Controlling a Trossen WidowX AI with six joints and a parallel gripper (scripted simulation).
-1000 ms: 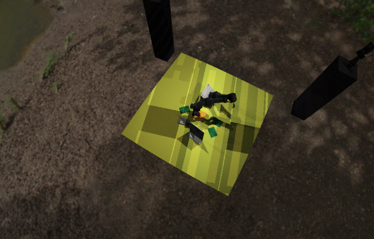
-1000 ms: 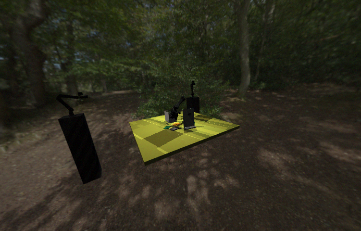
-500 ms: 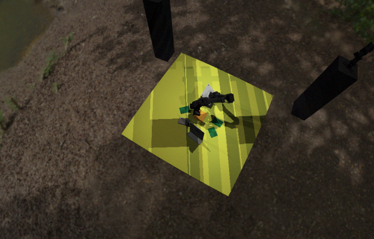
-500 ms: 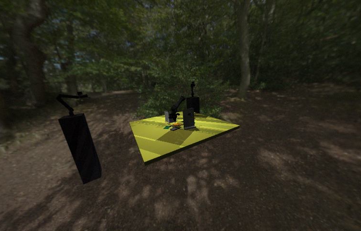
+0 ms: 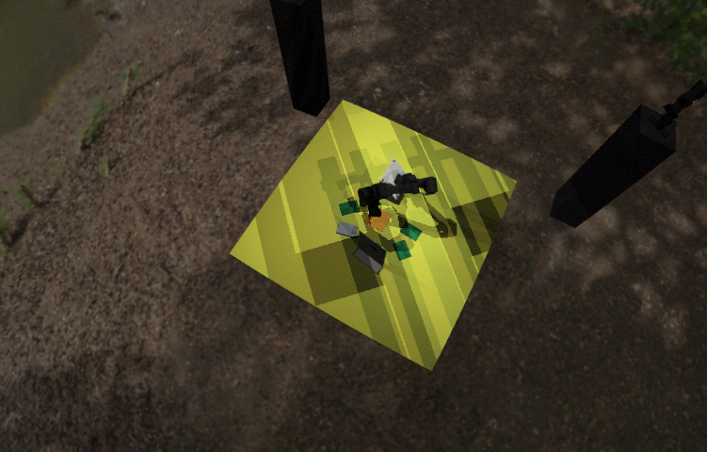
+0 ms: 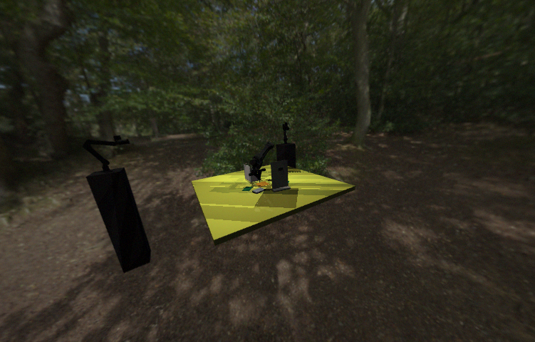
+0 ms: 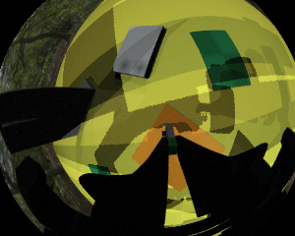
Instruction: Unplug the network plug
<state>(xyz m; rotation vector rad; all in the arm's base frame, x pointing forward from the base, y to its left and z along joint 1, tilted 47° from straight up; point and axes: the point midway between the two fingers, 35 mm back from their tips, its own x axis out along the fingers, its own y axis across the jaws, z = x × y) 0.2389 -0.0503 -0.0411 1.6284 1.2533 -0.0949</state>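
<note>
The orange marked square lies 20 mm behind my gripper tip, 40 mm to the left of it and 60 mm below it. The rest, counted from my gripper tip: upright panel: 220 mm ahead, 110 mm to the left, 60 mm above; then grey plate: 120 mm ahead, 90 mm to the right, 50 mm below.
</note>
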